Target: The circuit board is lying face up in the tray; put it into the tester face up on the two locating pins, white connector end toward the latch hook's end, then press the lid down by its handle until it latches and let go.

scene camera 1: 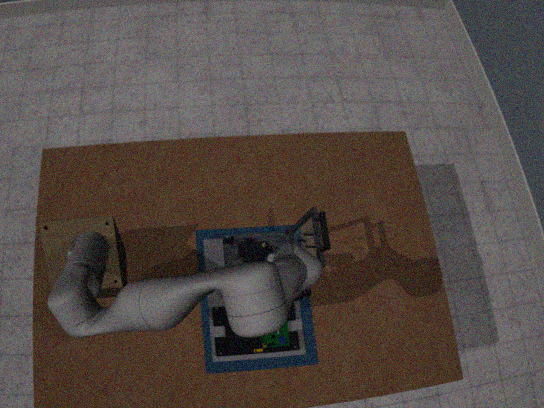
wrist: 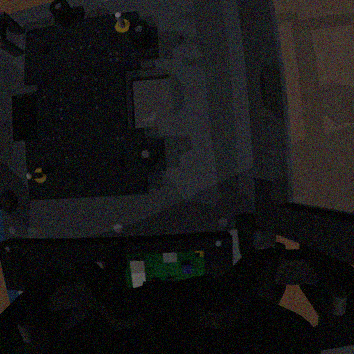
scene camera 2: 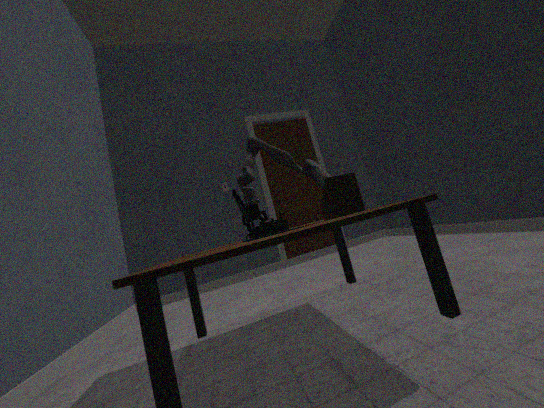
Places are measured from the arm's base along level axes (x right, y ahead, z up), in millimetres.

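Pixels of known places: gripper, fingertip midpoint: [wrist: 180, 245]; arm's base at its link origin: [scene camera 1: 91, 248] [scene camera 2: 332, 188].
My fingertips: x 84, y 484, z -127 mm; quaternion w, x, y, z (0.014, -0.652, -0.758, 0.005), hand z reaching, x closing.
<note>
For each thing: its top centre in the pictures, then the offset to it from my fingertips. Level surfaces: height alone.
- green circuit board at its top centre: [wrist: 166, 310] [scene camera 1: 274, 327] dx +70, dy -11, dz -17 mm
- tester's dark nest at its top centre: [wrist: 78, 103] [scene camera 1: 254, 262] dx -97, dy -66, dz +24 mm
- brown table at its surface level: dz -45 mm
The green circuit board [scene camera 1: 282, 337] [wrist: 167, 267] lies face up in the black tray [scene camera 1: 235, 346] [wrist: 50, 249]; its white connector end is at the left in the wrist view. The tester's dark nest [wrist: 82, 110] holds no board and has yellow-ringed posts near two corners. Its lid [scene camera 1: 324, 231] stands raised at the tester's right end in the first scene view. My gripper [wrist: 180, 245] is open and empty over the tray, with the board in view between its spread, very dark fingers. The arm hides it in the first scene view. The latch hook is too dark to tell.
A blue border [scene camera 1: 260, 366] runs around the tester and tray on the brown table [scene camera 1: 225, 175]. The arm [scene camera 1: 165, 302] reaches across from a pale mounting block [scene camera 1: 117, 291] at the left. The raised lid stands close to the wrist.
</note>
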